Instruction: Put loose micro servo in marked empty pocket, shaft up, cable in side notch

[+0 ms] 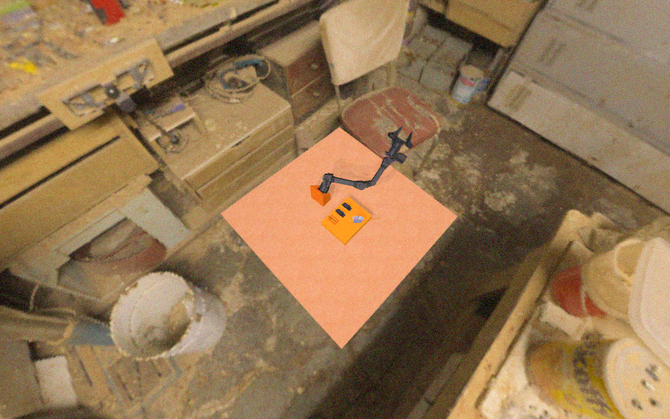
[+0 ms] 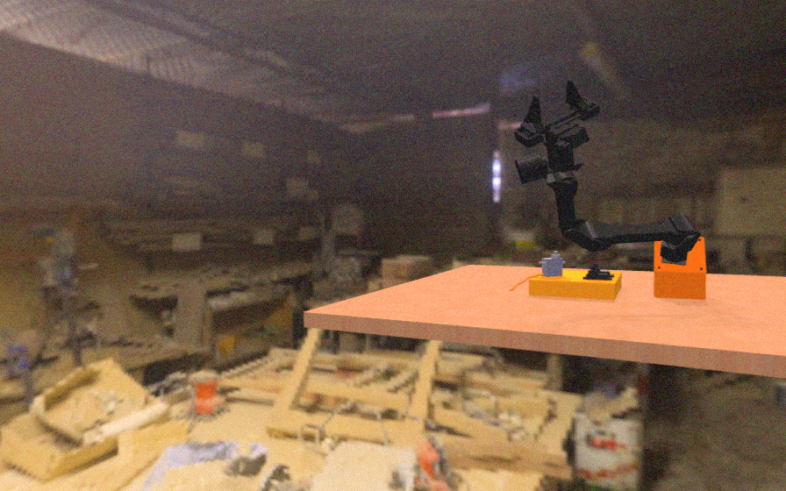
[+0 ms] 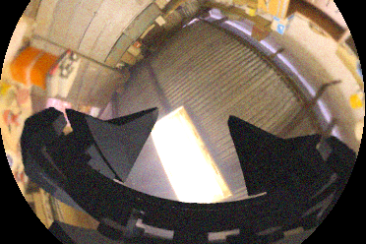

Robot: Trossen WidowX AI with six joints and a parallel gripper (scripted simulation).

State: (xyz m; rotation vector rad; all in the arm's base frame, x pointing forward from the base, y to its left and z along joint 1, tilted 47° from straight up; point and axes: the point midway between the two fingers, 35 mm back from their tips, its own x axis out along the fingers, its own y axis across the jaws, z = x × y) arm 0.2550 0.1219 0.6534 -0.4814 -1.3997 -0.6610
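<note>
Right now my gripper tip is 58 cm to the left of the robot deck, 50 cm above it and 9 cm short of it.
</note>
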